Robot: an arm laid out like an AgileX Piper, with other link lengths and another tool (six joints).
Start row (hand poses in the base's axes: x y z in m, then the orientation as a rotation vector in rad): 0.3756 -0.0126 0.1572 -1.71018 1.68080 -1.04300
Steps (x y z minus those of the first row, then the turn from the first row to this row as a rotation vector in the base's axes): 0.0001 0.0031 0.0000 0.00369 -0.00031 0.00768; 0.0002 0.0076 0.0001 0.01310 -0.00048 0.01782; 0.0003 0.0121 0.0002 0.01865 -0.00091 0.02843; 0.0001 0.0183 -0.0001 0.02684 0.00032 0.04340; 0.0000 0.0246 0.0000 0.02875 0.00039 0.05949; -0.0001 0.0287 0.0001 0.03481 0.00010 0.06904; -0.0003 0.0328 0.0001 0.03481 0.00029 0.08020; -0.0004 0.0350 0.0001 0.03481 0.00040 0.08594; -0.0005 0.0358 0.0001 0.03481 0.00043 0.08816; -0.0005 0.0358 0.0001 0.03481 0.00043 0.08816; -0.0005 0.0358 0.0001 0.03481 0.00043 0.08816; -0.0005 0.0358 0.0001 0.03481 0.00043 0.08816; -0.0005 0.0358 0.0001 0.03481 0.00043 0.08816; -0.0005 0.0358 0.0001 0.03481 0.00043 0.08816; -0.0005 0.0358 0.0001 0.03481 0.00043 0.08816; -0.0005 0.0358 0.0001 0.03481 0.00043 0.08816; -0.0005 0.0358 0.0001 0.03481 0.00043 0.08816; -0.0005 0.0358 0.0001 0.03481 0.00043 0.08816; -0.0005 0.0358 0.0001 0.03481 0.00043 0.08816; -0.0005 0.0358 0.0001 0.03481 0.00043 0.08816; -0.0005 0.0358 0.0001 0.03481 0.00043 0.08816; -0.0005 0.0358 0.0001 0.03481 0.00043 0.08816
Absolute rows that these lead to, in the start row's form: 0.3757 -0.0095 0.1572 -1.71275 1.67368 -1.03599; 0.3758 -0.0050 0.1573 -1.71342 1.66555 -1.02202; 0.3759 -0.0005 0.1574 -1.71657 1.65581 -1.01192; 0.3757 0.0057 0.1571 -1.72212 1.64325 -0.99605; 0.3756 0.0120 0.1572 -1.73135 1.62727 -0.98674; 0.3755 0.0161 0.1573 -1.73337 1.61879 -0.97654; 0.3753 0.0202 0.1573 -1.74059 1.60744 -0.97129; 0.3752 0.0224 0.1573 -1.74429 1.60161 -0.96858; 0.3751 0.0232 0.1573 -1.74571 1.59934 -0.96753; 0.3751 0.0232 0.1573 -1.74571 1.59934 -0.96753; 0.3751 0.0232 0.1573 -1.74571 1.59934 -0.96753; 0.3751 0.0232 0.1573 -1.74571 1.59934 -0.96753; 0.3751 0.0232 0.1573 -1.74571 1.59934 -0.96753; 0.3751 0.0232 0.1573 -1.74571 1.59934 -0.96753; 0.3751 0.0232 0.1573 -1.74571 1.59934 -0.96753; 0.3751 0.0232 0.1573 -1.74571 1.59934 -0.96753; 0.3751 0.0232 0.1573 -1.74571 1.59934 -0.96753; 0.3751 0.0232 0.1573 -1.74571 1.59934 -0.96753; 0.3751 0.0232 0.1573 -1.74571 1.59934 -0.96753; 0.3751 0.0232 0.1573 -1.74571 1.59934 -0.96753; 0.3751 0.0232 0.1573 -1.74571 1.59934 -0.96753; 0.3751 0.0232 0.1573 -1.74571 1.59934 -0.96753
